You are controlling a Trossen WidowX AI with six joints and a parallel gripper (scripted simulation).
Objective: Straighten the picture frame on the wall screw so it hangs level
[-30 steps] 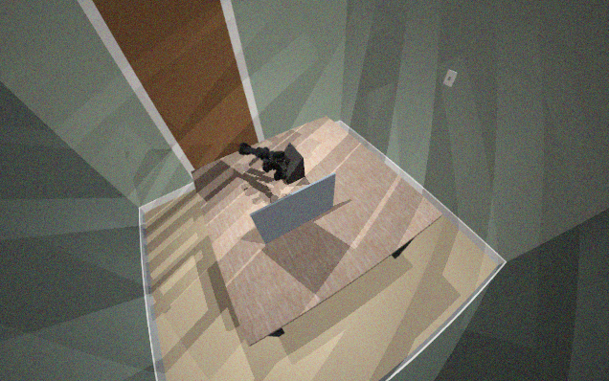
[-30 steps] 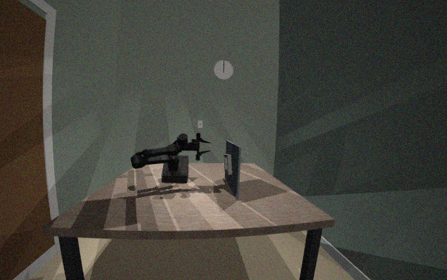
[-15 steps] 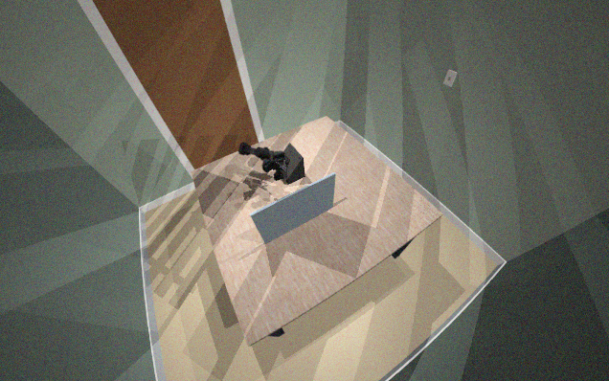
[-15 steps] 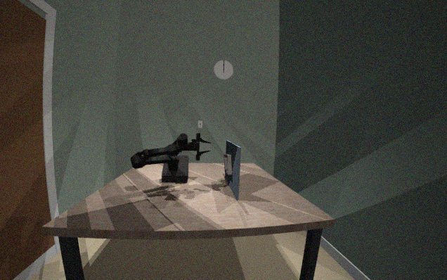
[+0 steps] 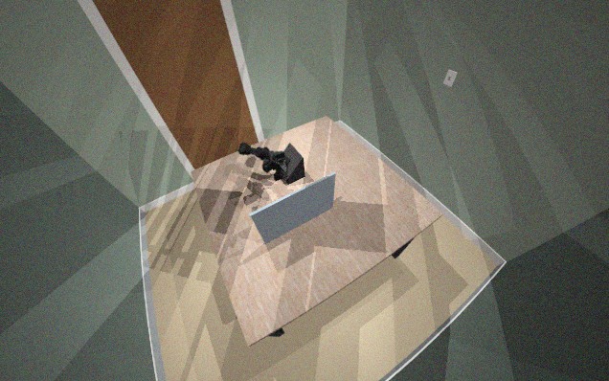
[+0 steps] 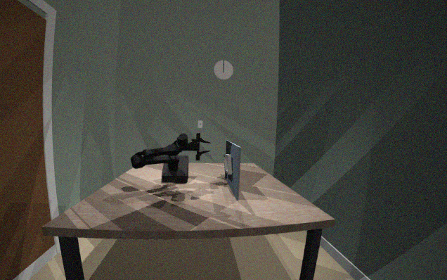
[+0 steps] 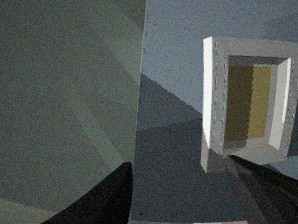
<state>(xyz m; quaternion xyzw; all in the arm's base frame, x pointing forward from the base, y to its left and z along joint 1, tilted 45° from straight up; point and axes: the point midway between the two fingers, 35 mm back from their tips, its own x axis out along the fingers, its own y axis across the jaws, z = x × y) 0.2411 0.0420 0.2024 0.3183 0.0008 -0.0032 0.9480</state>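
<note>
Right now the picture frame is 130 mm ahead of my gripper tip, 110 mm below it and 20 mm to the right of it. Round my gripper tip: blue-grey wall panel 140 mm ahead, 120 mm below, 20 mm to the right.
</note>
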